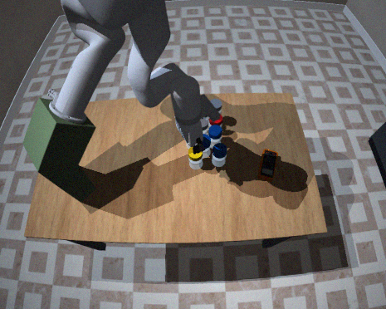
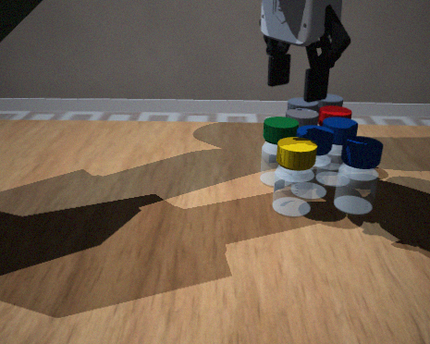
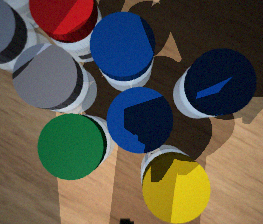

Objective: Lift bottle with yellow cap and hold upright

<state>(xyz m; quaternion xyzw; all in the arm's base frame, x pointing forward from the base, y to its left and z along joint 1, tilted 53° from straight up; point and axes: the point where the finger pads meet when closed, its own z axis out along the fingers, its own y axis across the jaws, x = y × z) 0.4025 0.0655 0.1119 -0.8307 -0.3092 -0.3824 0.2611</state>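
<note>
My hand is 10 mm short of the yellow-capped bottle, 10 mm to the right of it and 150 mm above it. Also, from my hand: red-capped bottle (20 mm ahead, 190 mm to the left, 150 mm below); multimeter (290 mm ahead, 110 mm to the left, 180 mm below); green-capped bottle (40 mm behind, 90 mm to the left, 150 mm below).
</note>
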